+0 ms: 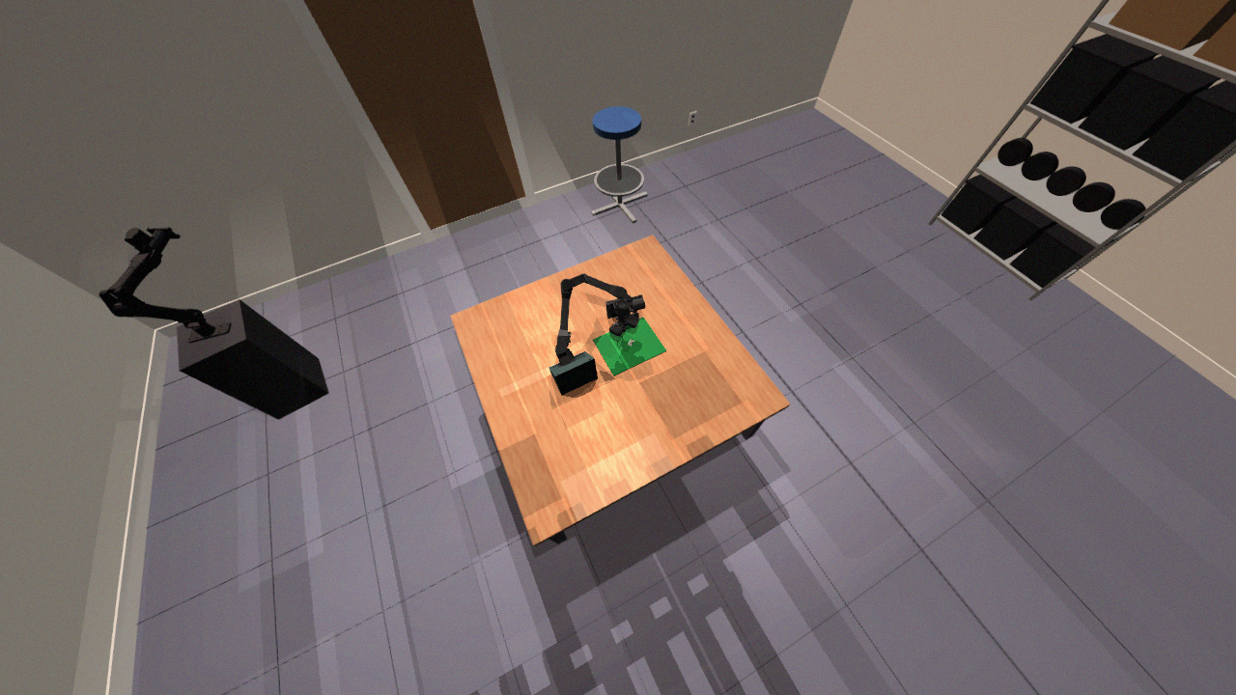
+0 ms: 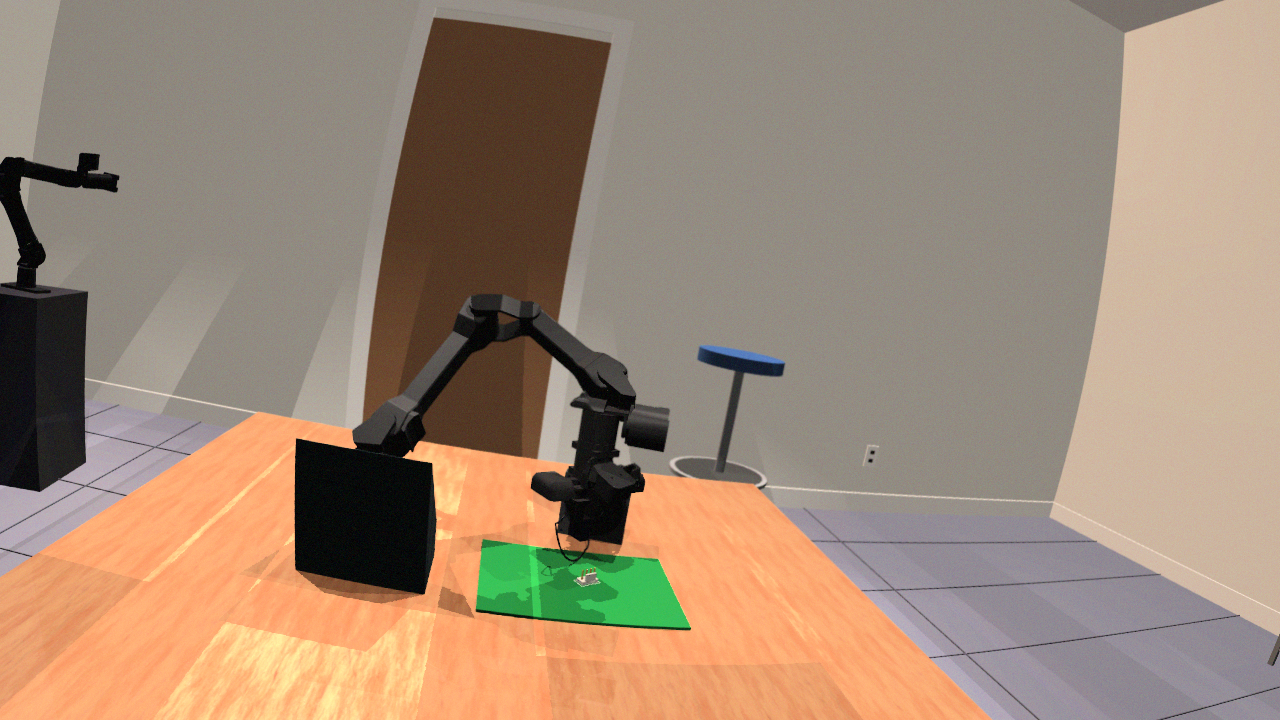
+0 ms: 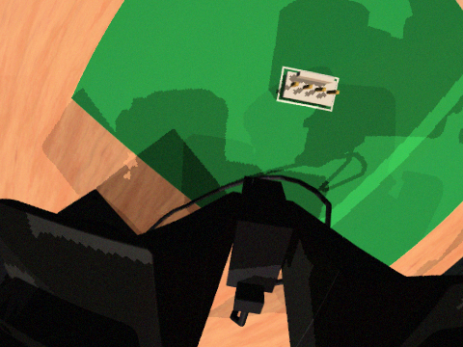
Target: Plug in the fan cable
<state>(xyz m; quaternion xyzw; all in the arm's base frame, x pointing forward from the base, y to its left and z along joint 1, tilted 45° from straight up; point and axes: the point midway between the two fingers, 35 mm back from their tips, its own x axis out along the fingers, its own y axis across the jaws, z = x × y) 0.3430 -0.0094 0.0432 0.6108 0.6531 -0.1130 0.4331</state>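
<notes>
Now: gripper tip 60 mm to the left of the four-pin header and 60 mm above it. The rest, counted from my gripper tip: dark fan plug 10 mm to the left, 10 mm above; then green board 80 mm below, 60 mm to the right, 10 mm behind; then black fan 120 mm to the left, 50 mm ahead, 10 mm below.
</notes>
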